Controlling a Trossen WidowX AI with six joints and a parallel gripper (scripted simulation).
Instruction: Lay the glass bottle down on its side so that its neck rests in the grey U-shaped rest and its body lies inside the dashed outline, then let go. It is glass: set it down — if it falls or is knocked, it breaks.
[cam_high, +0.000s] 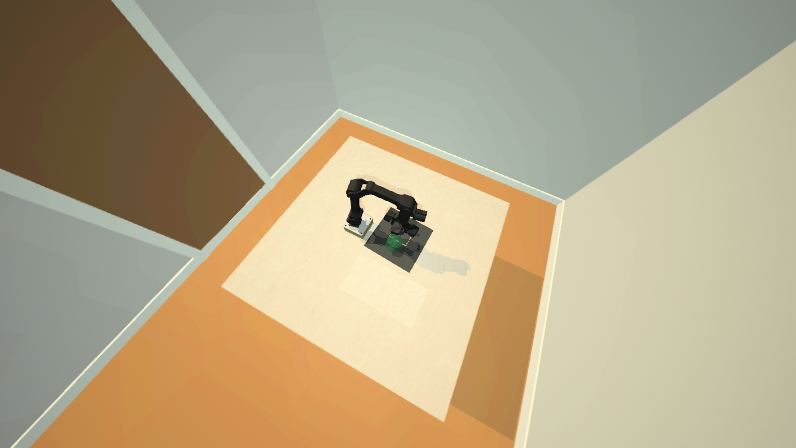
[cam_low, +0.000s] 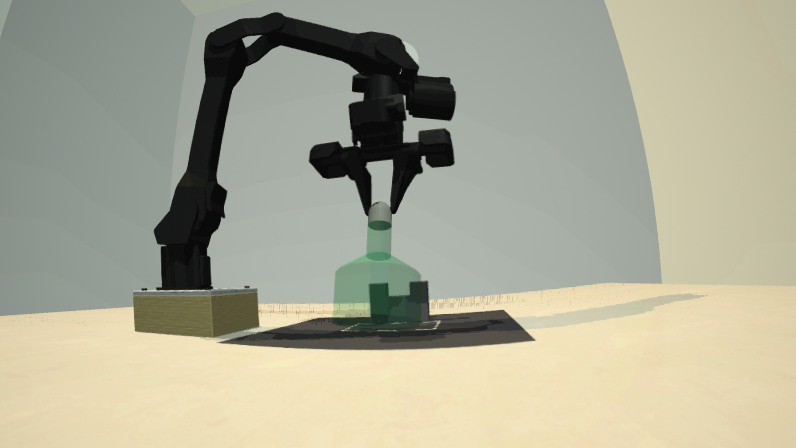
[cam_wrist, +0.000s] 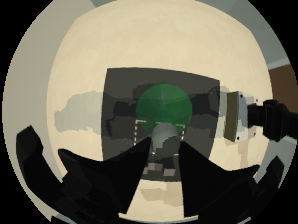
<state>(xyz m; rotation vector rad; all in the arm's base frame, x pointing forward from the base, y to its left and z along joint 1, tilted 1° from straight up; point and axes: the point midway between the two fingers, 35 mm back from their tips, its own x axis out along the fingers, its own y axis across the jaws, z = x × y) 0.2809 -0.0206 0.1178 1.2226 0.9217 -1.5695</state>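
Now: gripper tip 5 cm above the green glass bottle and 2 cm to the left of it. Also, from my gripper tip: dark mat: 14 cm below, 3 cm to the left, 1 cm ahead.
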